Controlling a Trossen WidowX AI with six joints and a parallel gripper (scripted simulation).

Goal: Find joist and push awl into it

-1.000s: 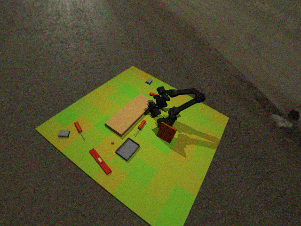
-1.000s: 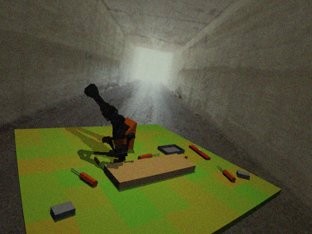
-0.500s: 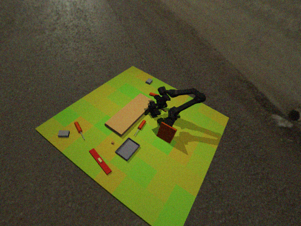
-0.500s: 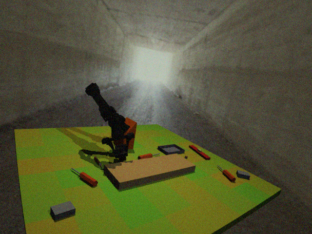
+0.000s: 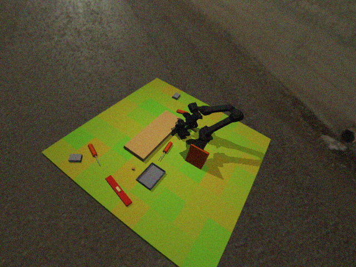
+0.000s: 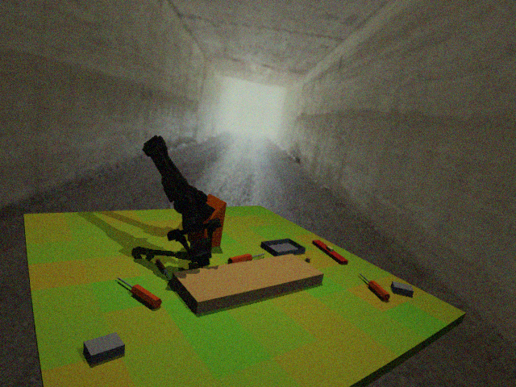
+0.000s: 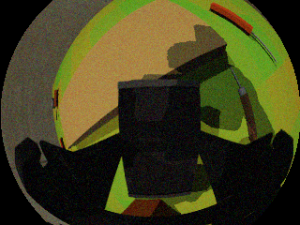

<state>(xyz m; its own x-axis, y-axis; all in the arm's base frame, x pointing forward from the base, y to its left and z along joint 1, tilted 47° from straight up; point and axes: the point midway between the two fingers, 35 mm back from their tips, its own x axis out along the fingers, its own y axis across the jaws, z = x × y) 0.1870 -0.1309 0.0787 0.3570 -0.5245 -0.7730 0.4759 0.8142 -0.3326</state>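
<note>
Right now my gripper tip is 12 cm to the left of the awl, 6 cm above it and 2 cm past it. The rest, counted from my gripper tip: grey tray 45 cm to the left, 5 cm below, 2 cm behind; then tan cube 47 cm to the left, 11 cm ahead, 6 cm below; then stud finder 2 cm to the left, 2 cm below, 2 cm behind.
</note>
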